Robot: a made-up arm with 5 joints. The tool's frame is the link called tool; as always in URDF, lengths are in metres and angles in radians. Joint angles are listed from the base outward. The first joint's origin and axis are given. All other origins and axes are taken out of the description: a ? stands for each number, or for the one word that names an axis. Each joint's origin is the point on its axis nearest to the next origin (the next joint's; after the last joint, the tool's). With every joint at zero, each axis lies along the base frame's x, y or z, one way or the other. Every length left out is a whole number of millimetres.
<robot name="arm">
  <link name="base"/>
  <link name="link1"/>
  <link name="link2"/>
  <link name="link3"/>
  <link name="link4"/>
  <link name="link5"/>
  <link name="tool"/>
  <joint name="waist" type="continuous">
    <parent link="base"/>
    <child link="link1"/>
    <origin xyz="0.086 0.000 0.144" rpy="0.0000 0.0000 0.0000"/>
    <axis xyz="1 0 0"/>
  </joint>
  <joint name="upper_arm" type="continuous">
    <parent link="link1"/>
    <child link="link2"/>
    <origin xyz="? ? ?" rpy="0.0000 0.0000 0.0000"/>
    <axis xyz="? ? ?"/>
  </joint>
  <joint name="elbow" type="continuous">
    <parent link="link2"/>
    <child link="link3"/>
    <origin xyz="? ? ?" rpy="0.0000 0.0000 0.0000"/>
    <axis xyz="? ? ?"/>
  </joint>
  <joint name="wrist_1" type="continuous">
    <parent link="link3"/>
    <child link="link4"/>
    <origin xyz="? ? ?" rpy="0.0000 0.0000 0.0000"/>
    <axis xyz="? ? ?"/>
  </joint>
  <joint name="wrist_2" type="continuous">
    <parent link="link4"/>
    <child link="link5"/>
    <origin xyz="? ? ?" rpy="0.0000 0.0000 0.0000"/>
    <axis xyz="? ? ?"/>
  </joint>
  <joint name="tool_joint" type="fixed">
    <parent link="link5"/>
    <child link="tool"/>
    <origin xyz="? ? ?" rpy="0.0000 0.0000 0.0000"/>
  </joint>
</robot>
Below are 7 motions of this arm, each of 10 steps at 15 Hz.
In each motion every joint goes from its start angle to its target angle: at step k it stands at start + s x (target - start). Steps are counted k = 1, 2, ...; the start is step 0. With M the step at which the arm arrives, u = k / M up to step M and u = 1 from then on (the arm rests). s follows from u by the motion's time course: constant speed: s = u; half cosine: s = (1 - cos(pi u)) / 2; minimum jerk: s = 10 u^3 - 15 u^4 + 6 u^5.
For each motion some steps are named. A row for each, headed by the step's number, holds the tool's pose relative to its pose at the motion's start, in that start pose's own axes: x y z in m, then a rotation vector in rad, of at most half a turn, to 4 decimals.
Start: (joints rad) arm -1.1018 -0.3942 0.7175 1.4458 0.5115
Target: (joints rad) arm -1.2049 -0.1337 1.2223 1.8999 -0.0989
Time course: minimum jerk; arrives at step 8
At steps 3, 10:
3: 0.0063 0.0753 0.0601 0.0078 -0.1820 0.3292
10: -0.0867 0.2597 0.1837 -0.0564 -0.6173 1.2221

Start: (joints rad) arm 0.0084 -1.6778 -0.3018 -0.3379 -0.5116
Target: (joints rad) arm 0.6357 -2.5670 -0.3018 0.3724 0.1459
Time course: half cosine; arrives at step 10
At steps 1, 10:
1: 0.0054 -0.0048 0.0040 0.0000 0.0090 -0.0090
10: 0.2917 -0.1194 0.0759 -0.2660 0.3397 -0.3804

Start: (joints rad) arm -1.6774 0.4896 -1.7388 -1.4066 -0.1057
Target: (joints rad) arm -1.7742 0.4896 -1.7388 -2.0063 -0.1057
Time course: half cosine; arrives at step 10
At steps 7, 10:
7: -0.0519 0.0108 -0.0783 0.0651 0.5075 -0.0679
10: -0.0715 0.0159 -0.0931 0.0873 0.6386 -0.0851

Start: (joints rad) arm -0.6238 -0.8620 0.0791 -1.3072 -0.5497
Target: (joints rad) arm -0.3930 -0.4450 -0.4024 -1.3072 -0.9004
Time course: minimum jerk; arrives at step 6
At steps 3, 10:
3: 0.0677 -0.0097 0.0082 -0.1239 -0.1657 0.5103
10: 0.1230 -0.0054 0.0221 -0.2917 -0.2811 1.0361

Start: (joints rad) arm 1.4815 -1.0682 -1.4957 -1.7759 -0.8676
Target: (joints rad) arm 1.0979 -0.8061 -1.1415 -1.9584 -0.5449
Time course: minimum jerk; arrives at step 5
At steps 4, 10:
4: -0.0058 -0.0777 -0.0477 -0.1248 -0.1343 -0.8684
10: -0.0062 -0.0814 -0.0505 -0.1268 -0.1498 -0.9222

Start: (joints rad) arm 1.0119 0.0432 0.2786 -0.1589 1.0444
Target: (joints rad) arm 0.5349 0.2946 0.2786 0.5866 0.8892
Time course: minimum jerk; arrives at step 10
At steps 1, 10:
1: -0.0006 0.0002 0.0028 0.0054 -0.0077 0.0003
10: -0.2002 0.0168 0.2989 0.5454 -0.9574 0.2529

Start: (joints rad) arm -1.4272 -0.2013 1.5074 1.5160 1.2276
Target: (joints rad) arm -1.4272 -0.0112 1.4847 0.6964 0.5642
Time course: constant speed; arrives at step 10
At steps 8, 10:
8: -0.0250 -0.0396 -0.0374 -0.6107 0.2581 0.4366
10: -0.0364 -0.0602 -0.0440 -0.7376 0.3781 0.5175

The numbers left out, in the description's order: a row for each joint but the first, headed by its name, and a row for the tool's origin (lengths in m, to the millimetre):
upper_arm: xyz 0.000 -0.173 0.086, axis 0 -1 0
elbow: xyz -0.082 0.000 0.116, axis -1 0 0
wrist_1: xyz 0.000 -0.159 0.088, axis 0 -1 0
wrist_2: xyz 0.113 0.000 -0.066, axis 0 0 -1
tool: xyz 0.080 -0.006 0.000

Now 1 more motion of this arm.
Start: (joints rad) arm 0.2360 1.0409 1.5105 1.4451 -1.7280
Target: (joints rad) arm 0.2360 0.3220 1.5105 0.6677 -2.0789
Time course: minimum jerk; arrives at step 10
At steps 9, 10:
9: 0.0695 0.0729 -0.1665 0.5387 -0.8696 0.6748
10: 0.0703 0.0735 -0.1673 0.5419 -0.8772 0.6825

